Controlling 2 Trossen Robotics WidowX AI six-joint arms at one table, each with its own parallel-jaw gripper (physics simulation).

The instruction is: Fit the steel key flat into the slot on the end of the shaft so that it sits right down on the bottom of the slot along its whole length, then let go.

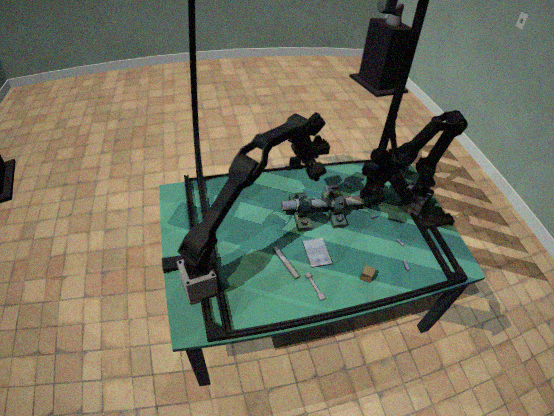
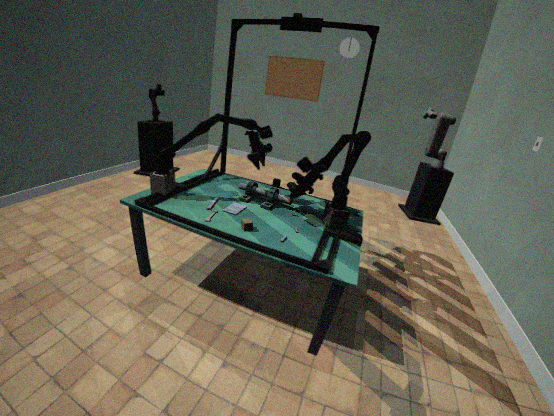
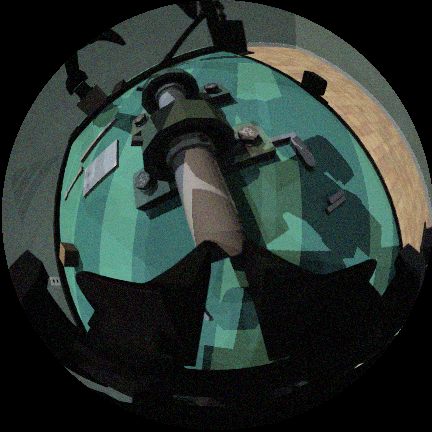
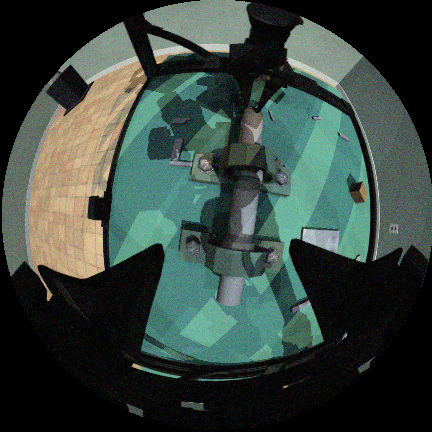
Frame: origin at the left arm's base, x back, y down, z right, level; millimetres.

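Seen in the pictures: left gripper, fingertip midpoint: (image 1: 361, 196) (image 2: 291, 197) (image 3: 226, 246) (image 4: 251, 109); right gripper, fingertip midpoint: (image 2: 261, 167) (image 3: 159, 26) (image 4: 228, 249); left arm's base, link origin: (image 1: 420, 190) (image 2: 338, 206); right arm's base, link origin: (image 1: 196, 268) (image 2: 162, 172) (image 3: 85, 93).
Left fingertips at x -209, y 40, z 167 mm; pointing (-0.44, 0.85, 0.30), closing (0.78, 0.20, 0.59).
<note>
Offsets run from my left fingertips to a thing's top centre.
The steel shaft {dx -136, dy -6, dz +84 mm} (image 1: 321, 203) (image 2: 263, 191) (image 3: 205, 201) (image 4: 243, 201) lies level in two green bearing blocks in the middle of the table. My left gripper (image 1: 364, 200) (image 2: 293, 196) (image 3: 226, 246) is shut on the shaft's right-hand end. The slot there is hidden by the fingers. Small steel keys {dx -13, dy +61, dz -238 mm} (image 1: 400, 242) {dx -89, dy +60, dz -320 mm} (image 1: 406, 265) (image 2: 284, 238) (image 4: 343, 137) lie loose on the table toward the front right. Other short keys {dx +79, dy +62, dz +113 mm} (image 3: 336, 201) lie beyond the shaft. My right gripper (image 1: 316, 168) (image 2: 259, 158) (image 4: 228, 249) is open and empty, hanging high above the shaft's other half.
A steel plate {dx -304, dy +62, dz -46 mm} (image 1: 317, 252) (image 4: 320, 238), a flat bar {dx -424, dy +58, dz -3 mm} (image 1: 286, 262), a small wrench {dx -418, dy +60, dz -141 mm} (image 1: 315, 286) and a wooden block {dx -249, dy +28, dz -241 mm} (image 1: 369, 273) (image 2: 246, 224) lie in front of the shaft. A black frame rail (image 1: 337, 314) runs round the table top. Tall gantry posts stand at the back.
</note>
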